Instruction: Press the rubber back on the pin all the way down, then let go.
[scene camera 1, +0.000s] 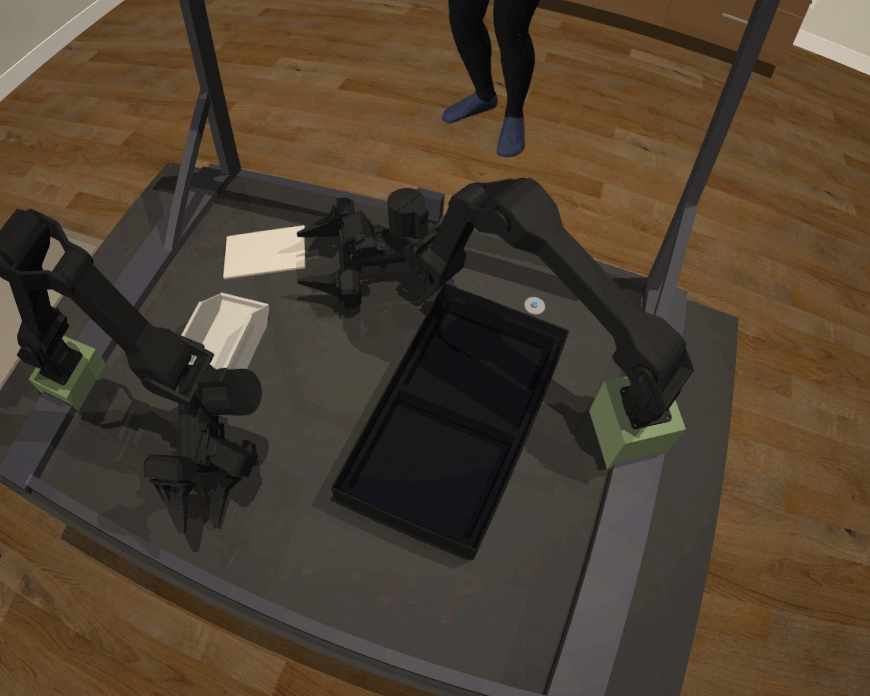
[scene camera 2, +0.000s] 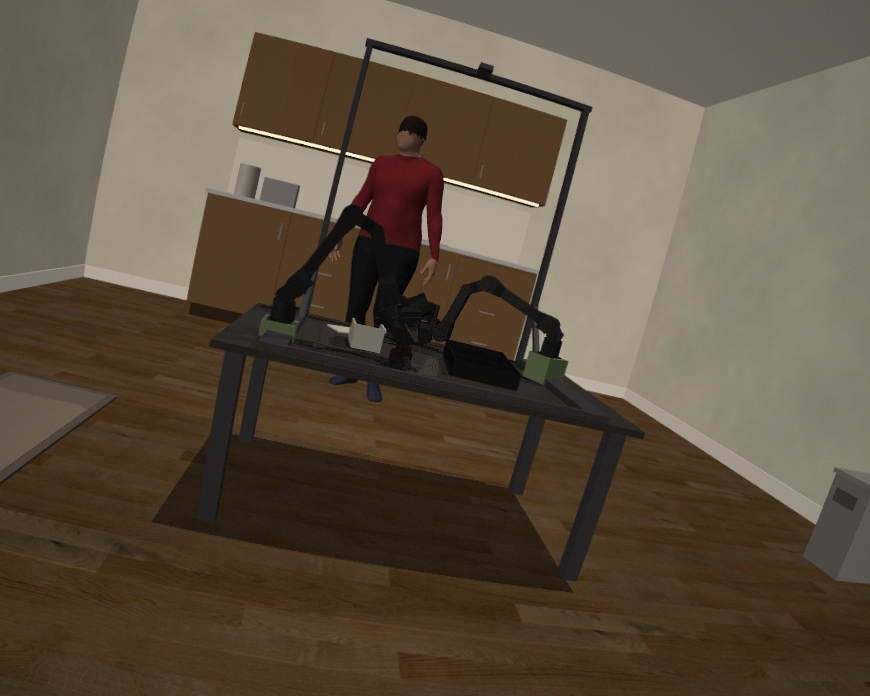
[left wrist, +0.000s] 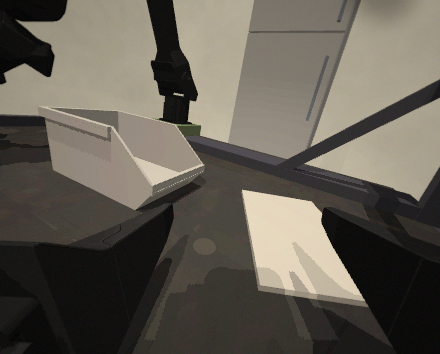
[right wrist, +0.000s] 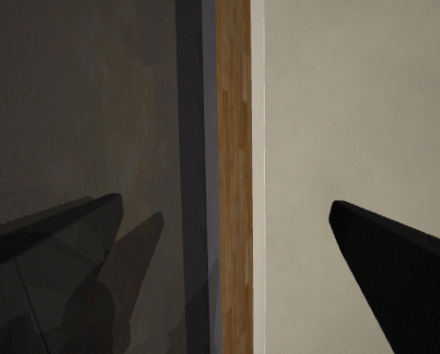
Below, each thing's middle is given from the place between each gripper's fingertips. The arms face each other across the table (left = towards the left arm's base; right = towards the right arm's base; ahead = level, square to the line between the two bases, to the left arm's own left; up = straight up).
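Labels:
You'd find the white bin (scene camera 1: 231, 327) 90 mm to the right of my left hand, 160 mm ahead of it and 20 mm below it. The black tray (scene camera 1: 434, 458) is 280 mm to the left of that same left hand, 240 mm ahead of it and 30 mm below it. Going by its middle, the white bin is nearer to my left hand than to my right hand.
From my right hand, the white bin is 40 mm to the right of it, 320 mm behind it and 20 mm below it, while the black tray is 330 mm to the left of it, 230 mm behind it and 30 mm below it. Going by their middles, the white bin is the nearest to my right hand of the things named here.

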